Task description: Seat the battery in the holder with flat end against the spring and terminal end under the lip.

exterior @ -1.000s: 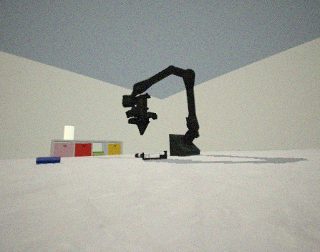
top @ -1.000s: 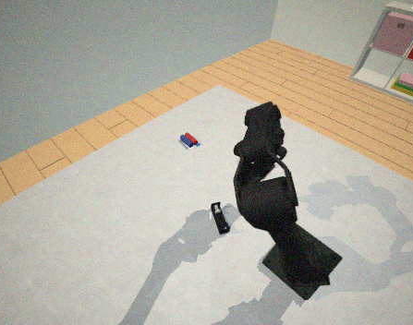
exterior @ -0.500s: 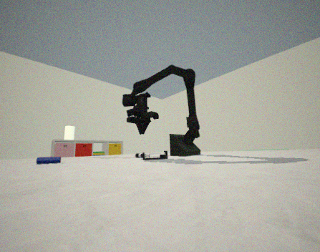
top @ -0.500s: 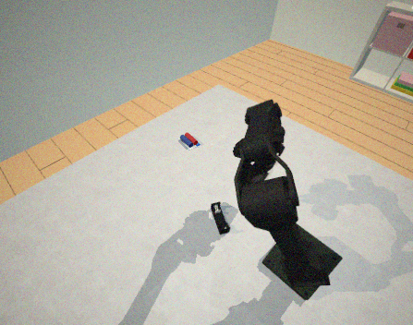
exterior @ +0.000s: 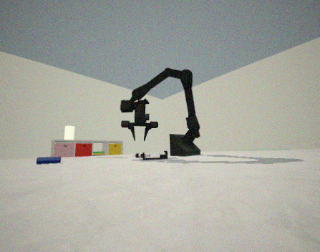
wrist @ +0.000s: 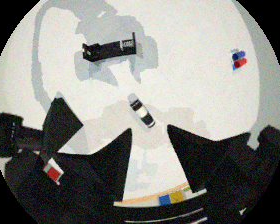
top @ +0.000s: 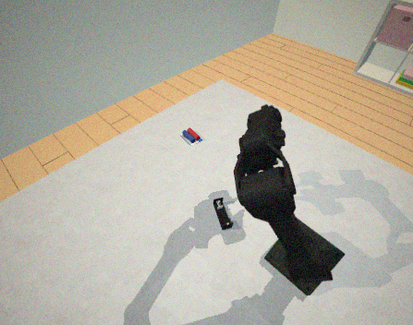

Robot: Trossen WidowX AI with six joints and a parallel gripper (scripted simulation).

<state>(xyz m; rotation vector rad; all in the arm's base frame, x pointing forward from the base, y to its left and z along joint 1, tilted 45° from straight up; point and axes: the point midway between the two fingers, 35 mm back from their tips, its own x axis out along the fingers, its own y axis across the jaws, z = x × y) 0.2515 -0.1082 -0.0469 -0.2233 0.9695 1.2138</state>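
Right now the battery is 10 mm behind my gripper tip and 70 mm below it.
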